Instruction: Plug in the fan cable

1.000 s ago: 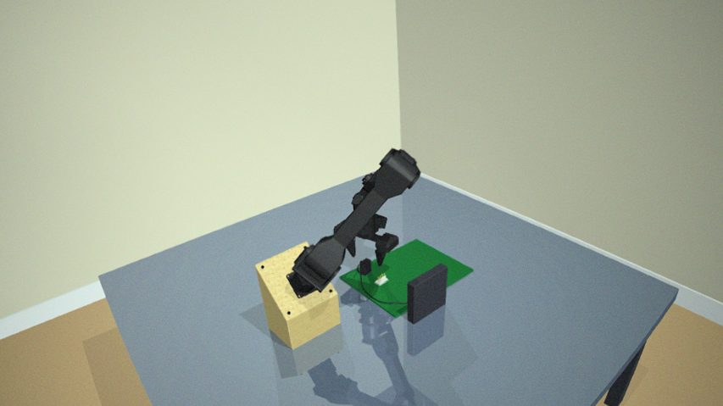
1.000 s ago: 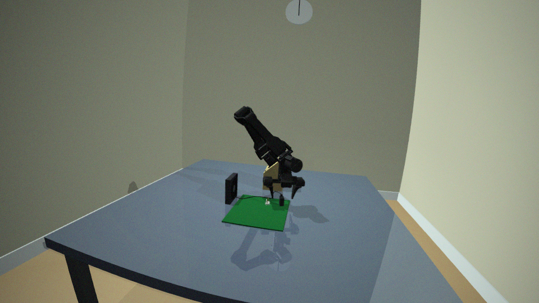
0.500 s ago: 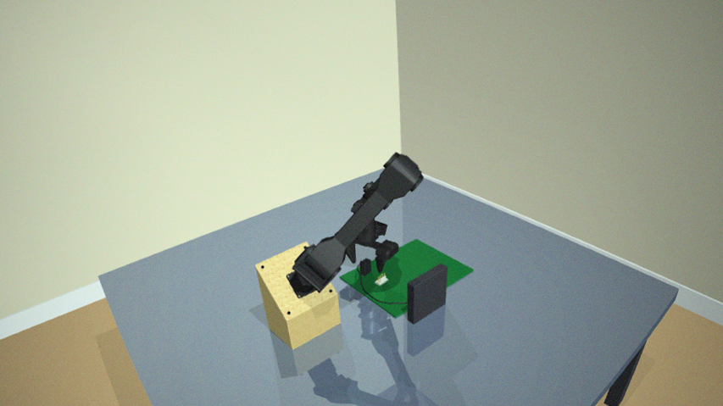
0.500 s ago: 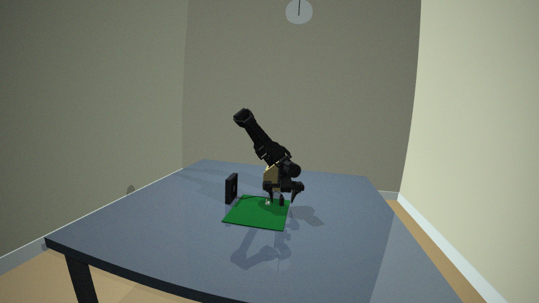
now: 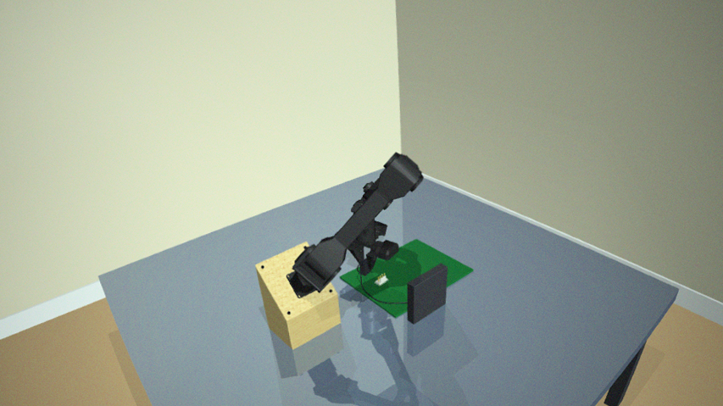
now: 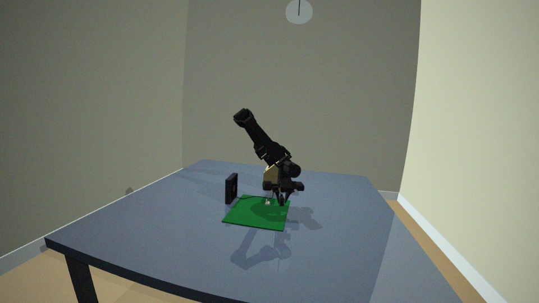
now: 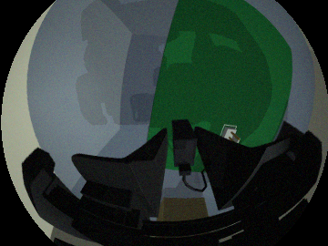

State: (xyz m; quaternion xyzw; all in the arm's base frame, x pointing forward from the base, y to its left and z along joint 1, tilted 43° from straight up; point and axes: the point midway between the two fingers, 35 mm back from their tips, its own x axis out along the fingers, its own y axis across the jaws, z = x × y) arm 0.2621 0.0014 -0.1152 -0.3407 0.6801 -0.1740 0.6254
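My gripper tip is 90 mm to the left of the green board, 70 mm short of it and 30 mm above it. Also, from my gripper tip: black fan (240 mm to the right, 40 mm above, 10 mm behind); then dark fan plug (10 mm behind, 10 mm above).
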